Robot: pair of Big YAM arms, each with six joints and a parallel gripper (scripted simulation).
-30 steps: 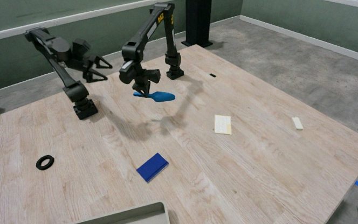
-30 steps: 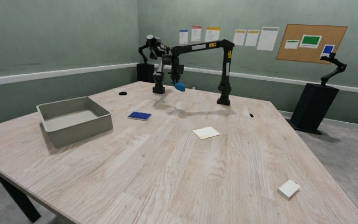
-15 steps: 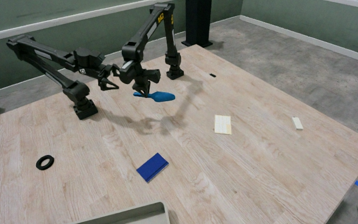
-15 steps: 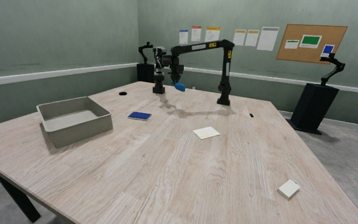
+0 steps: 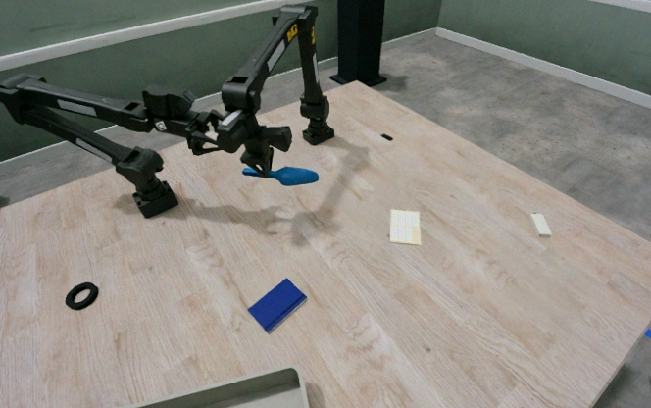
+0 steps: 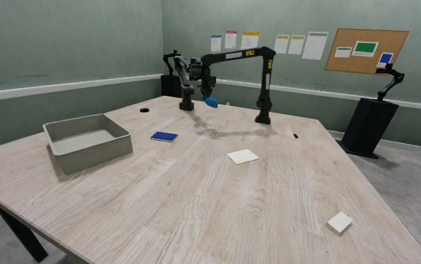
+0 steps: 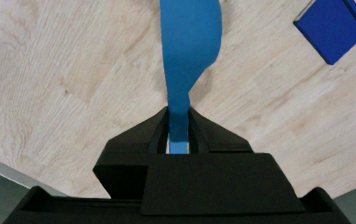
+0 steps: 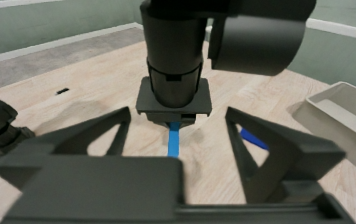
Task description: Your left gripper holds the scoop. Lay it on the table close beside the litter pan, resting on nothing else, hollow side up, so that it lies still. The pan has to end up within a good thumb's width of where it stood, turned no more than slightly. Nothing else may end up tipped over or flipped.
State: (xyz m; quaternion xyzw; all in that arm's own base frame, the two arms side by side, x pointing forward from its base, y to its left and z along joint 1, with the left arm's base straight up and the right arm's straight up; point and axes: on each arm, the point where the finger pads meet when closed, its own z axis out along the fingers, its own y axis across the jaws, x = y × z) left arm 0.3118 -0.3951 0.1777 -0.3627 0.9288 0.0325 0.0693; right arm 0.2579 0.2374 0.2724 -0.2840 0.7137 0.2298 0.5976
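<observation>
Now: left hand 30 mm short of the blue scoop and 20 mm to the right of it. Round my left hand: black ring: 590 mm to the right, 190 mm below, 70 mm behind; cream card: 320 mm to the left, 290 mm ahead, 190 mm below; blue notebook: 280 mm ahead, 190 mm below, 150 mm to the right.
</observation>
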